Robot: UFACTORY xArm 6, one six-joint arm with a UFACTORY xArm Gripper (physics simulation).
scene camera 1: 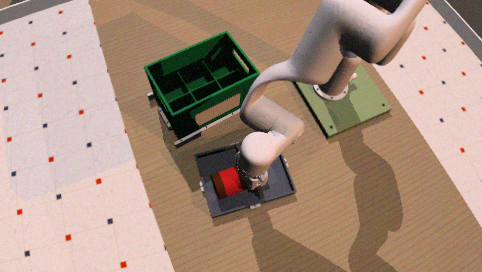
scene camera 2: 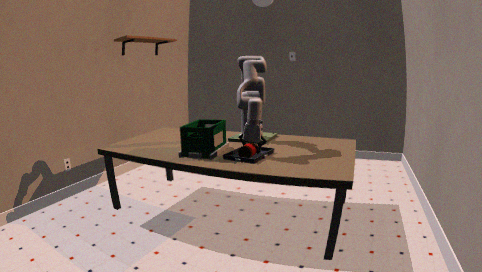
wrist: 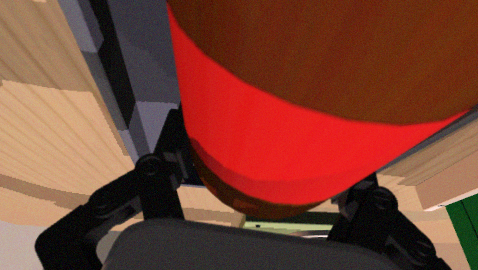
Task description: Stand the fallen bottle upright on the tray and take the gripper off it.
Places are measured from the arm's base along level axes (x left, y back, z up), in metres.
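Pixels of known places: arm's base, link origin: (scene camera 1: 329, 85) (wrist: 318, 235).
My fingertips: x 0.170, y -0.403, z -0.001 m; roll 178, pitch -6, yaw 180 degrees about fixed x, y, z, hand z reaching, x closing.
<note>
For each thing: its top centre in the pictures, then the offset to it from my fingertips.
- bottle, top centre: (wrist: 278, 212) (scene camera 1: 241, 173) (scene camera 2: 250, 143) dx +0.002, dy -0.021, dz +0.058 m
- green crate, top centre: (scene camera 1: 201, 69) (scene camera 2: 203, 123) dx -0.294, dy -0.009, dz +0.154 m
The bottle (scene camera 1: 230, 181) (scene camera 2: 247, 150) (wrist: 300, 145), brown with a broad red band, lies on its side on the dark grey tray (scene camera 1: 282, 176) (wrist: 150, 75), its brown base end toward the left in scene camera 1. My gripper (scene camera 1: 252, 186) (scene camera 2: 252, 144) (wrist: 267, 115) reaches down over the tray and is shut on the bottle, with one black finger on each side of it past the red band. The bottle's neck end is hidden under the gripper and wrist in scene camera 1. The bottle hides the fingertips in the wrist view.
A green crate (scene camera 1: 170, 59) (scene camera 2: 192, 142) (wrist: 470, 225) with dividers stands beside the tray, with pale rails (scene camera 1: 215, 127) along its foot. The arm's base stands on a light green plate (scene camera 1: 345, 117) (wrist: 270, 226) behind the tray. A wooden shelf (scene camera 2: 145, 39) hangs on the left wall.
</note>
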